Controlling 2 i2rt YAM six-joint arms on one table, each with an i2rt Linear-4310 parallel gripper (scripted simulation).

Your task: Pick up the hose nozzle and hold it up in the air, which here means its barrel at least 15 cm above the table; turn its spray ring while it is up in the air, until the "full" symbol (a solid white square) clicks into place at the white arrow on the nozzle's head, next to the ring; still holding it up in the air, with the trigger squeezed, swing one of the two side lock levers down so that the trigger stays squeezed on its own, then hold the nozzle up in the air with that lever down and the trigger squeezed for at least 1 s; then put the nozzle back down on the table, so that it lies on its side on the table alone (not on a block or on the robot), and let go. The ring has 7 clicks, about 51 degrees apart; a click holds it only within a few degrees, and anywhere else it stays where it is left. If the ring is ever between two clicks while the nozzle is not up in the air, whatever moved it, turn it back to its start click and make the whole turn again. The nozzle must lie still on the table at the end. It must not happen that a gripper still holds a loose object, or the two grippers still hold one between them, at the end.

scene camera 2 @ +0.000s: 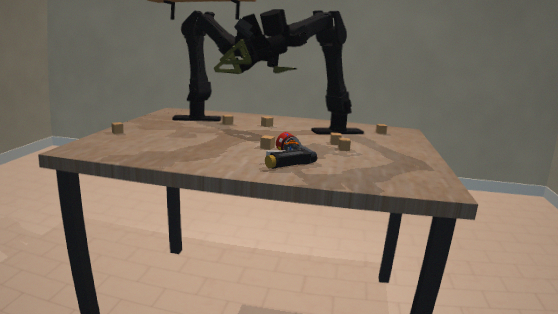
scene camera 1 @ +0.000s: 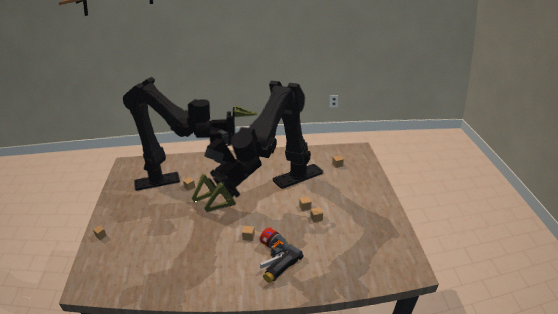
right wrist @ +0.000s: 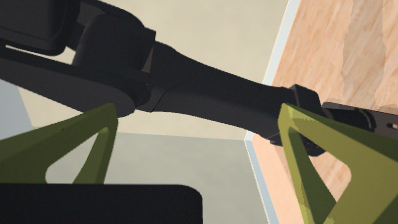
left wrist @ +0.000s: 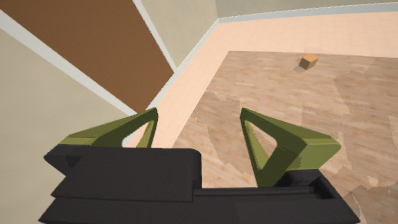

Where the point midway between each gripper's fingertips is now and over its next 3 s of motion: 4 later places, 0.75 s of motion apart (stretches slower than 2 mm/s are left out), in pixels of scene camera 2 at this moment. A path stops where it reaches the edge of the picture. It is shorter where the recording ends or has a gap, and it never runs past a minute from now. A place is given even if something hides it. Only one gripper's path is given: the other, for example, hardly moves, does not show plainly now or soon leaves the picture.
My left gripper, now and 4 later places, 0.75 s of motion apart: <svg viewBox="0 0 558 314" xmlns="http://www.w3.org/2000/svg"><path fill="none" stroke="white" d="M217 66L263 47L318 34L371 26L403 23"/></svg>
